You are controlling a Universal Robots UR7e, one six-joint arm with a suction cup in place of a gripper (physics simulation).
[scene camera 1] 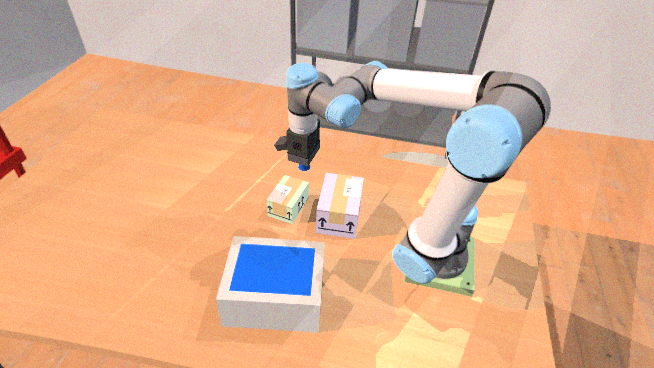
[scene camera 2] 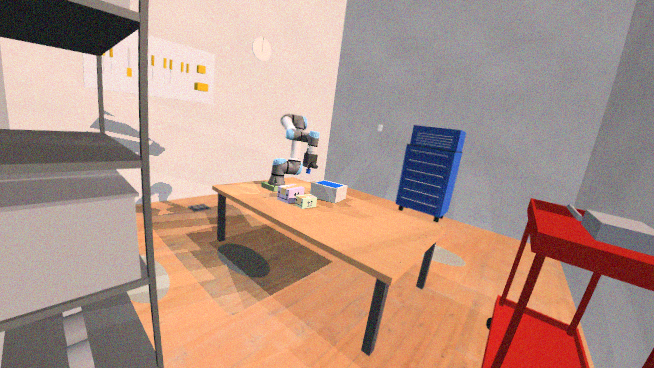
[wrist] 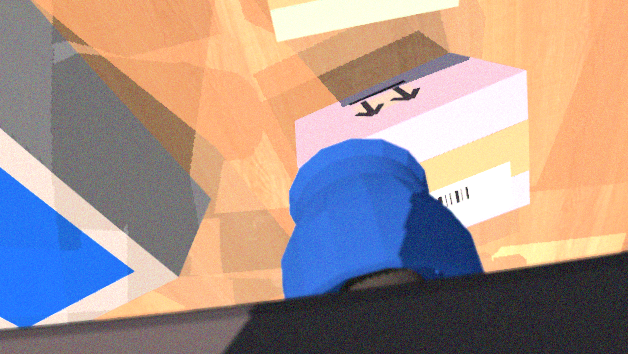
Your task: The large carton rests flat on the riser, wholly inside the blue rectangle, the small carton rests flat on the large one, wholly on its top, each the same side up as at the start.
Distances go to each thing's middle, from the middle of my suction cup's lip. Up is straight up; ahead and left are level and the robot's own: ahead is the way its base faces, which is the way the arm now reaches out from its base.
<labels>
Now: the small carton (scene camera 1: pixel 288 198) 70 mm ahead of my suction cup, 50 mm to the right of it and 210 mm below it. Also, from my suction cup: riser (scene camera 1: pixel 276 284) 40 mm behind, 280 mm to the left, 190 mm below; then large carton (scene camera 1: pixel 338 208) 90 mm behind, 80 mm to the right, 190 mm below.
</labels>
